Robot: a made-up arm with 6 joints. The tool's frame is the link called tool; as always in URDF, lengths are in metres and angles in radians. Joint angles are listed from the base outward.
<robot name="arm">
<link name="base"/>
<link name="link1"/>
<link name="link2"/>
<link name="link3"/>
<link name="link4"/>
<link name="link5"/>
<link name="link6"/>
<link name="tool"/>
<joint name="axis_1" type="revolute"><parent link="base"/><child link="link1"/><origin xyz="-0.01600 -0.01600 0.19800" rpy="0.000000 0.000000 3.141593"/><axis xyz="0 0 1"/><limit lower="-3.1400" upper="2.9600"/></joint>
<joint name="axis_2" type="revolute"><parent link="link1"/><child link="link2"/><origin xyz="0.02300 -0.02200 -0.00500" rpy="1.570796 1.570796 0.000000"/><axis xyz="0 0 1"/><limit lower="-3.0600" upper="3.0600"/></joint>
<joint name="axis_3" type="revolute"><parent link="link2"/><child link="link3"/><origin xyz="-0.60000 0.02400 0.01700" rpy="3.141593 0.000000 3.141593"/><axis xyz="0 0 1"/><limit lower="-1.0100" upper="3.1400"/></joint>
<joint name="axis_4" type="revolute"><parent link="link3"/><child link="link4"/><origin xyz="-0.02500 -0.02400 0.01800" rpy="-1.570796 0.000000 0.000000"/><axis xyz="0 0 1"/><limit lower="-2.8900" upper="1.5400"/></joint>
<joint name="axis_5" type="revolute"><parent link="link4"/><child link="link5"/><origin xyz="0.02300 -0.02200 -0.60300" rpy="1.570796 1.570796 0.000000"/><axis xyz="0 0 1"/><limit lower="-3.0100" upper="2.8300"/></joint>
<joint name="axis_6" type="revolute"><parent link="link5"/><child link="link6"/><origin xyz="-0.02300 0.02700 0.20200" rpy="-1.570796 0.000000 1.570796"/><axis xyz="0 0 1"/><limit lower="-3.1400" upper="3.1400"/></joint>
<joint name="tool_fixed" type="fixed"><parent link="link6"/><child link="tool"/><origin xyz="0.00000 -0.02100 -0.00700" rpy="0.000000 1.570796 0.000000"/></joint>
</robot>
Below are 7 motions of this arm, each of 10 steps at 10 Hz.
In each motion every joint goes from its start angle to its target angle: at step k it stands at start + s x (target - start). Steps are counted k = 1, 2, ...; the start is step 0. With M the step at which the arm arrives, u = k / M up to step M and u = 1 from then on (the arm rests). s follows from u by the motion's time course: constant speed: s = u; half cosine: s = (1 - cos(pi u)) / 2; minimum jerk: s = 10 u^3 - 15 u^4 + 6 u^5.
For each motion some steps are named. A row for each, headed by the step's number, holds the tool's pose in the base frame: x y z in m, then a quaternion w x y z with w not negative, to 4 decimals.
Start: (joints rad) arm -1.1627 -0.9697 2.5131 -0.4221 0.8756 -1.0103
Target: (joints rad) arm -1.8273 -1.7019 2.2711 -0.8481 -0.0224 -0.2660
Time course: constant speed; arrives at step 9
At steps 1, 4, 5, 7, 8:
1: -0.5847 1.0160 0.3418 0.0793 0.5249 0.3908 -0.7520
4: -0.3411 1.1501 0.1303 0.0440 -0.5797 -0.3953 0.7111
5: -0.2514 1.1732 0.0571 0.0809 -0.6078 -0.3885 0.6878
7: -0.0683 1.1845 -0.0914 0.1416 -0.6749 -0.3590 0.6289
8: 0.0220 1.1725 -0.1662 0.1634 -0.7121 -0.3354 0.5947

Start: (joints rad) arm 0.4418 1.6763 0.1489 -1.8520 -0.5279 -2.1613
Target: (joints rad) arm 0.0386 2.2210 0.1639 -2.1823 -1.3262 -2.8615
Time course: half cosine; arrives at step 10
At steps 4, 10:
4: 0.1943 0.1137 -0.5442 0.5348 -0.4472 0.0832 0.7121
10: -0.0435 0.0853 -0.6188 0.8185 -0.0654 0.2488 0.5138

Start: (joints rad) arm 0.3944 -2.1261 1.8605 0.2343 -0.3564 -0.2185
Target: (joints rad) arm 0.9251 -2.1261 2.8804 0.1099 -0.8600 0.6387
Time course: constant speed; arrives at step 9
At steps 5, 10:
5: -0.3056 -0.5272 -0.7806 0.2887 -0.4186 0.8160 0.2748
10: -0.0115 -0.3618 -0.7445 0.2661 -0.5499 0.6502 0.4517

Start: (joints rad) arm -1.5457 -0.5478 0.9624 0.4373 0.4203 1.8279
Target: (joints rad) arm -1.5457 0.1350 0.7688 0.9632 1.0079 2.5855
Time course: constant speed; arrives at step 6
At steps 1, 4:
1: -0.1618 0.2849 1.3317 0.4060 0.6755 -0.1721 0.5910
4: -0.1109 -0.1464 1.3474 0.5430 0.6800 -0.3037 0.3881

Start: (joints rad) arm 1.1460 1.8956 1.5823 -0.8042 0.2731 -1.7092
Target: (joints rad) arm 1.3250 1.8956 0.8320 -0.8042 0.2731 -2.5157
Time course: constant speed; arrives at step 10
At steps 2, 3, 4, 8, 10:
2: 0.5101 0.8764 -0.3952 0.2934 0.8265 0.4804 0.0114
3: 0.4817 0.8560 -0.4280 0.2822 0.8235 0.4909 -0.0340
4: 0.4536 0.8327 -0.4583 0.2718 0.8198 0.4977 -0.0798
8: 0.3472 0.7144 -0.5518 0.2394 0.7989 0.4868 -0.2597
10: 0.3001 0.6431 -0.5804 0.2290 0.7865 0.4593 -0.3436

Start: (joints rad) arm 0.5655 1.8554 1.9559 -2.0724 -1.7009 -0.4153
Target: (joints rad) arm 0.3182 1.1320 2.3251 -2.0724 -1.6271 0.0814
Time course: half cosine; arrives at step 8
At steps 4, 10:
4: 1.0672 0.6141 0.4507 0.2370 0.3053 0.3892 0.8361
10: 0.8927 0.3949 0.9849 0.3612 0.1040 0.0927 0.9220

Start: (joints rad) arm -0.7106 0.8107 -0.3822 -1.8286 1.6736 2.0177
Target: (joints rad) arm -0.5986 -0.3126 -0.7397 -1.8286 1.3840 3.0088
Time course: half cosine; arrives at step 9
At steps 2, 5, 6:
2: 0.3298 -0.2126 0.0496 0.2196 -0.2075 0.7158 -0.6295
5: 0.2811 -0.1590 0.2248 0.3273 -0.2321 0.7391 -0.5410
6: 0.2509 -0.1322 0.2657 0.3616 -0.2564 0.7378 -0.5090

